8 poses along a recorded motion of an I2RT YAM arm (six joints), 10 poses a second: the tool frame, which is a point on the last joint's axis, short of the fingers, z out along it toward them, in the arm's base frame.
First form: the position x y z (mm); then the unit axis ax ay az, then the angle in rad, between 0 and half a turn.
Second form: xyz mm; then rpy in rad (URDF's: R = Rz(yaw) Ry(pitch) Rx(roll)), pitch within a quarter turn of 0, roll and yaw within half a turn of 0. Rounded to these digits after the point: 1 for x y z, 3 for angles.
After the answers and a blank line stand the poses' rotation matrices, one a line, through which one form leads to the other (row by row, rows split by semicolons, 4 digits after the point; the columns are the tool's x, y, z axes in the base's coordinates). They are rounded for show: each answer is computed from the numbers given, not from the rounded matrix.
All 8 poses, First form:
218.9 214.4 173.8 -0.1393 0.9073 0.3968 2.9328
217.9 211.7 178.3 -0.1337 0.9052 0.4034 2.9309
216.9 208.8 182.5 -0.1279 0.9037 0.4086 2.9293
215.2 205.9 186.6 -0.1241 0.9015 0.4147 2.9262
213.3 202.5 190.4 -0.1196 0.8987 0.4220 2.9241
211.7 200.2 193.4 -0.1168 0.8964 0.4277 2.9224
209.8 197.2 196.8 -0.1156 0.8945 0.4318 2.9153
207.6 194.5 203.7 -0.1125 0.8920 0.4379 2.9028
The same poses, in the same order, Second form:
218.9 214.4 173.8 2.344 0.302 -2.965
217.9 211.7 178.3 2.328 0.300 -2.979
216.9 208.8 182.5 2.315 0.298 -2.992
215.2 205.9 186.6 2.300 0.299 -3.002
213.3 202.5 190.4 2.283 0.298 -3.014
211.7 200.2 193.4 2.269 0.298 -3.022
209.8 197.2 196.8 2.259 0.304 -3.029
207.6 194.5 203.7 2.245 0.313 -3.042

-0.9399 -0.3323 0.0787; -0.1678 0.6501 0.7411; -0.2974 0.6833 -0.6668
-0.9425 -0.3237 0.0826; -0.1550 0.6428 0.7502; -0.2960 0.6943 -0.6560
-0.9452 -0.3147 0.0871; -0.1425 0.6375 0.7572; -0.2938 0.7033 -0.6474
-0.9464 -0.3098 0.0909; -0.1325 0.6296 0.7655; -0.2944 0.7125 -0.6369
-0.9482 -0.3035 0.0942; -0.1214 0.6198 0.7753; -0.2937 0.7237 -0.6245
-0.9491 -0.2999 0.0962; -0.1139 0.6116 0.7829; -0.2936 0.7321 -0.6146
-0.9481 -0.3011 0.1021; -0.1073 0.6054 0.7886; -0.2993 0.7367 -0.6063
-0.9467 -0.3014 0.1139; -0.0943 0.5970 0.7967; -0.3081 0.7435 -0.5936

